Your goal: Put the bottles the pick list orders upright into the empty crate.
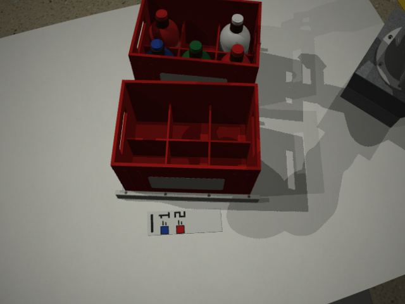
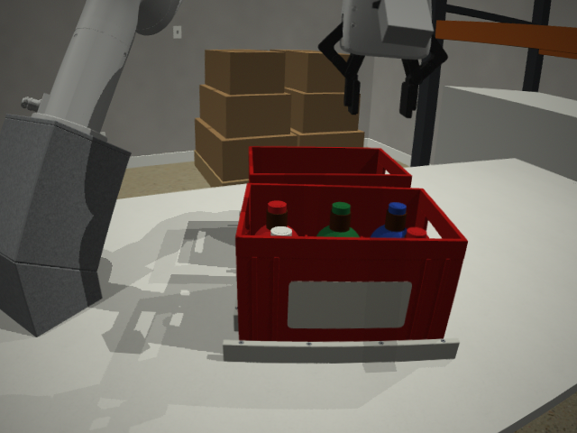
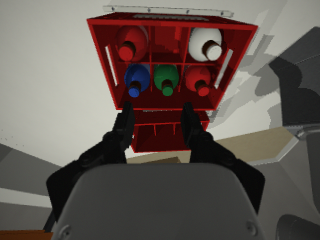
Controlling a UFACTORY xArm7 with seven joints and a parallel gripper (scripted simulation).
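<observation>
The blue bottle lies 240 mm below my hand, 70 mm ahead of it and 60 mm to the left of it. Also, from my hand: red bottle (240 mm below, 60 mm ahead, 30 mm to the right); green bottle (240 mm below, 70 mm to the left, 20 mm behind); white bottle (240 mm below, 110 mm behind, 10 mm to the right).
</observation>
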